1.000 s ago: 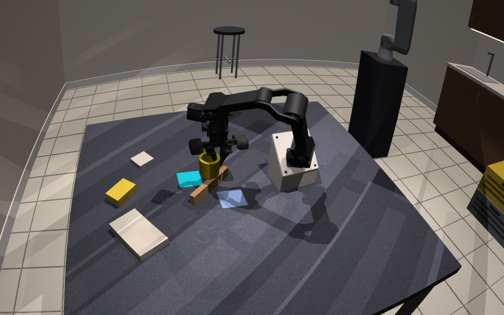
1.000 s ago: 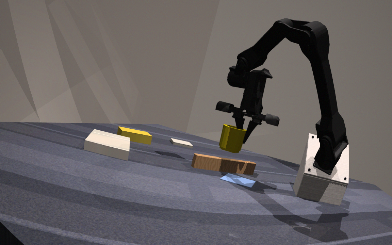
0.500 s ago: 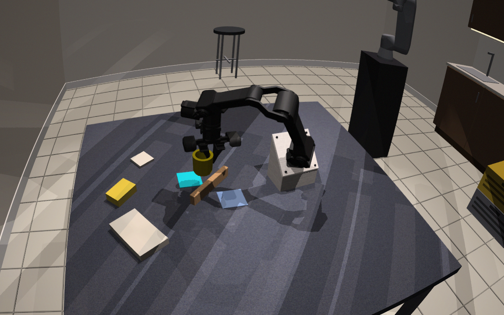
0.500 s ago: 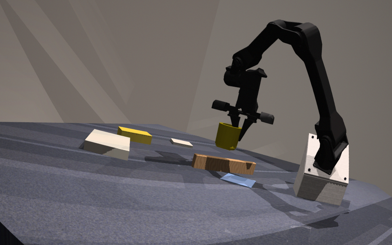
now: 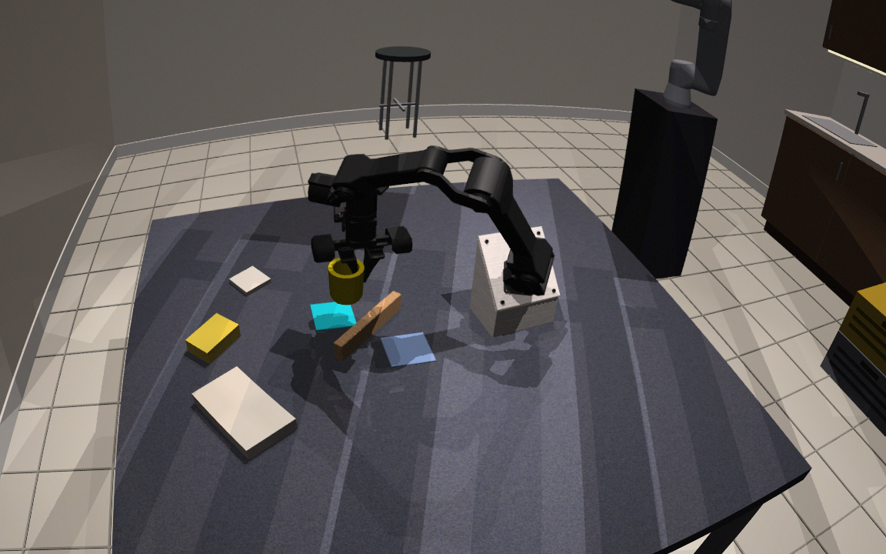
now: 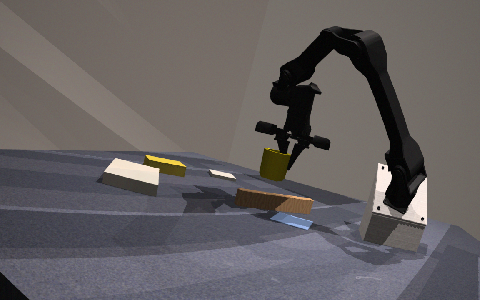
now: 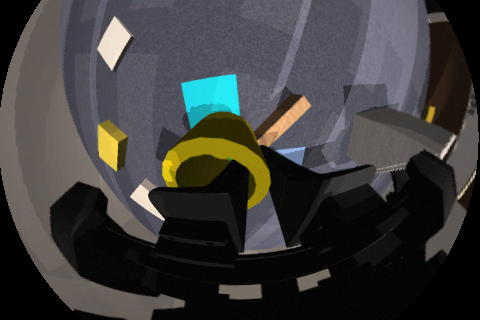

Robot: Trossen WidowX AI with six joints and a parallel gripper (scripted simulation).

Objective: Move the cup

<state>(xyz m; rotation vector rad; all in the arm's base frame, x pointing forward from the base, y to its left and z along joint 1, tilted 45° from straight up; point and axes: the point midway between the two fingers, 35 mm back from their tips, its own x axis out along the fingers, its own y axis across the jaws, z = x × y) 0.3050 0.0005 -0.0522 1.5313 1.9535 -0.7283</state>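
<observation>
My gripper tip is now 10 mm past the wooden bar, 40 mm to the right of it and 90 mm above it. From my gripper tip the other things lie so: small pale tile (250 mm ahead, 160 mm to the right, 90 mm below); yellow cup (20 mm ahead); light blue pad (80 mm behind, 100 mm to the left, 100 mm below).
</observation>
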